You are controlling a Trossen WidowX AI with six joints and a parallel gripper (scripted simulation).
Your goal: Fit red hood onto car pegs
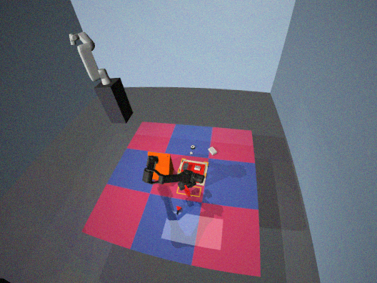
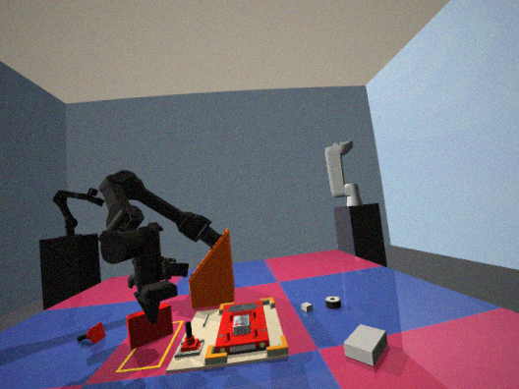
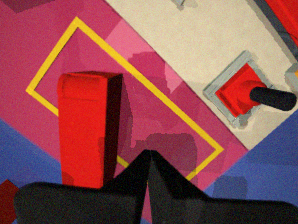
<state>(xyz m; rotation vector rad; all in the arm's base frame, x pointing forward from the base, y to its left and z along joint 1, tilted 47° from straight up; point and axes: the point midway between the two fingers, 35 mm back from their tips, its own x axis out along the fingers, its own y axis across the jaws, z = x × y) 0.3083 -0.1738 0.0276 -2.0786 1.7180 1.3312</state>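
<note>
Right now my gripper tip is 30 mm past the red hood, 20 mm to the left of it and 20 mm above it. From my gripper tip the other things lie so: grey engine block (200 mm to the left, 30 mm below, 30 mm ahead); black tyre (450 mm to the left, 50 mm behind, 40 mm below).
</note>
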